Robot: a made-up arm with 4 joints.
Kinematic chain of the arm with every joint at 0, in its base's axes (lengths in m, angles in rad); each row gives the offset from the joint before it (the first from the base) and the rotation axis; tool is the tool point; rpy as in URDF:
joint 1: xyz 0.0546 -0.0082 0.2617 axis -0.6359 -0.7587 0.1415
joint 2: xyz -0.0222 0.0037 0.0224 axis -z
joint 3: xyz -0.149 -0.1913 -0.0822 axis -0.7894 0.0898 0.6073
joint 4: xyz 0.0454 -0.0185 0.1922 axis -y
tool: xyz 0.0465 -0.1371 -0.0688 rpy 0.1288 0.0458 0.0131
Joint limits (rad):
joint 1: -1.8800..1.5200
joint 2: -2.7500..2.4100
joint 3: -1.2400..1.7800
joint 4: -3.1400..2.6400
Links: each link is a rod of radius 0.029 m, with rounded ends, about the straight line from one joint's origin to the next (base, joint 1, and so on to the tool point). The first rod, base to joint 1, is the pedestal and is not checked.
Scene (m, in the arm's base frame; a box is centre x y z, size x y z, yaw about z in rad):
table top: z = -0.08
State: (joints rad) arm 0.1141 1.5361 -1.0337 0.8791
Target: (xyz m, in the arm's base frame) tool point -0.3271 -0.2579 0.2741
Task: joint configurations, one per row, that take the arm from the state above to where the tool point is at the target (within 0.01 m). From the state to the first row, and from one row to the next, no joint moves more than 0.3 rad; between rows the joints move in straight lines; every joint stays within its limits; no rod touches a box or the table.
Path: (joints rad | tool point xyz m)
1: 0.1474 1.2819 -0.8511 0.8373 | -0.4440 -0.0103 0.1795
2: 0.1806 1.0278 -0.6686 0.7955 | -0.4060 -0.1498 0.2229
3: 0.2139 0.7736 -0.4860 0.7537 | -0.3271 -0.2579 0.2741

